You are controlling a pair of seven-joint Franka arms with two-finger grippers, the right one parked.
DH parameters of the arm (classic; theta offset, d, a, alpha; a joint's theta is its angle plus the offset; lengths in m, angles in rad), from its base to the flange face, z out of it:
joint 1: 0 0.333 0 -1.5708
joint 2: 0 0 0 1.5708
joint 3: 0 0.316 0.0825 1.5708
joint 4: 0 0 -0.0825 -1.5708
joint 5: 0 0.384 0 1.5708
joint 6: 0 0 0.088 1.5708
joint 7: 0 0.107 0 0
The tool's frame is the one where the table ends.
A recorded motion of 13 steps. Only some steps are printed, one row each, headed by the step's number.
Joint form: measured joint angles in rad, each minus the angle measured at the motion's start. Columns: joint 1, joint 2, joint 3, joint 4, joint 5, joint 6, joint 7.
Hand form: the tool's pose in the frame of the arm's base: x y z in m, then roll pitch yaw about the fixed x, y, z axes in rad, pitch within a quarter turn. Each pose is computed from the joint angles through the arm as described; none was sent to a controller.
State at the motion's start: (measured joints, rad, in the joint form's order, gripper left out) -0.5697 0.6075 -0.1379 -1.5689 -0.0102 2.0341 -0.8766
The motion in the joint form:
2: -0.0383 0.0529 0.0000 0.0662 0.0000 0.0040 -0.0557
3: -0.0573 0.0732 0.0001 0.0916 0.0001 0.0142 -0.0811
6: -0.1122 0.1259 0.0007 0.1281 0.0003 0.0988 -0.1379
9: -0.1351 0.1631 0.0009 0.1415 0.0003 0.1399 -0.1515
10: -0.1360 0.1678 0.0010 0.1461 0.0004 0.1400 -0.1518
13: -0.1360 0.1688 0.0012 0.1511 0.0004 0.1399 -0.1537
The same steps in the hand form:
2: 0.5222 -0.4630 0.2724 -3.1000 0.1466 0.2182
3: 0.5188 -0.4765 0.2702 -3.1101 0.1384 0.2261
6: 0.5042 -0.5136 0.2558 3.1202 0.1044 0.2330
9: 0.4962 -0.5280 0.2385 3.1051 0.0987 0.2277
10: 0.4964 -0.5288 0.2371 3.1049 0.0990 0.2275
13: 0.4975 -0.5295 0.2386 3.1018 0.0970 0.2297

